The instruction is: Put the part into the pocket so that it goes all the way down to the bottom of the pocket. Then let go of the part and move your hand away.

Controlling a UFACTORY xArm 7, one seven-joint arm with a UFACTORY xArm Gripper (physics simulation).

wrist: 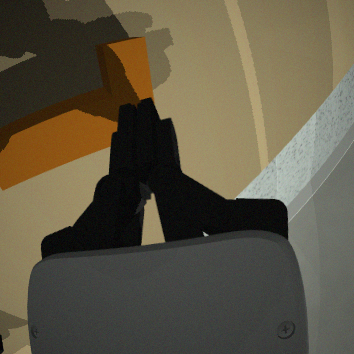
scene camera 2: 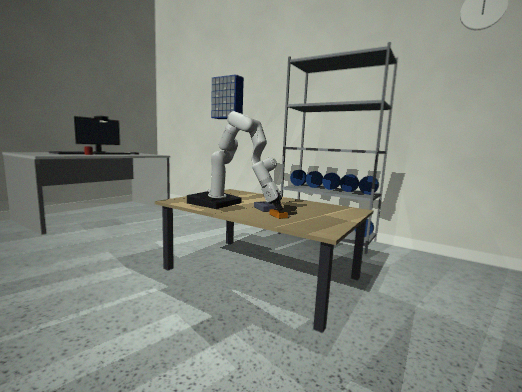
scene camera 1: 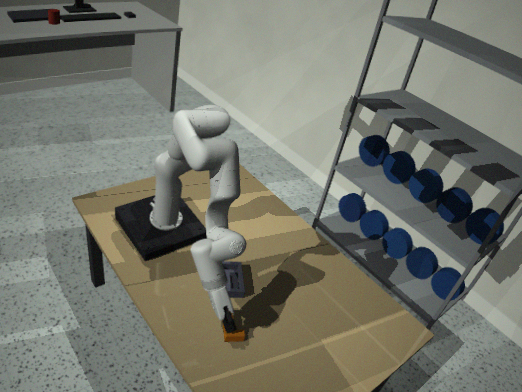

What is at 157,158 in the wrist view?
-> My gripper.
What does the orange L-shaped part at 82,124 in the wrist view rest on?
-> The table.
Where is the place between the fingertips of my gripper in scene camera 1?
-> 231,330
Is my gripper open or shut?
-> Shut.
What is my gripper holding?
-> Nothing.
